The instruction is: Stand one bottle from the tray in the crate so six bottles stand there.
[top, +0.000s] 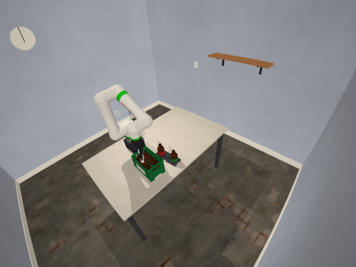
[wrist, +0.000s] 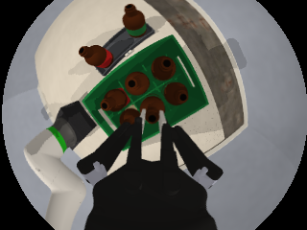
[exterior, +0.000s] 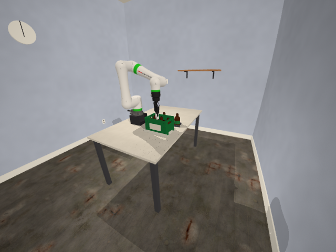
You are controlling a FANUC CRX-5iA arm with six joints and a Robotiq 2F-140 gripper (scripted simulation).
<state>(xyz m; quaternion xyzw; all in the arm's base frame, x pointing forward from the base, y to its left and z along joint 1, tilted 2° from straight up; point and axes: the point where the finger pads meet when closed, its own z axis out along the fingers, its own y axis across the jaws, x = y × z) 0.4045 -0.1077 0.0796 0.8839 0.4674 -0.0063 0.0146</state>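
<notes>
The green crate is 120 mm below my hand and 40 mm to the left of it. The rest, counted from my hand: dark tray: 270 mm to the left, 190 mm below.
</notes>
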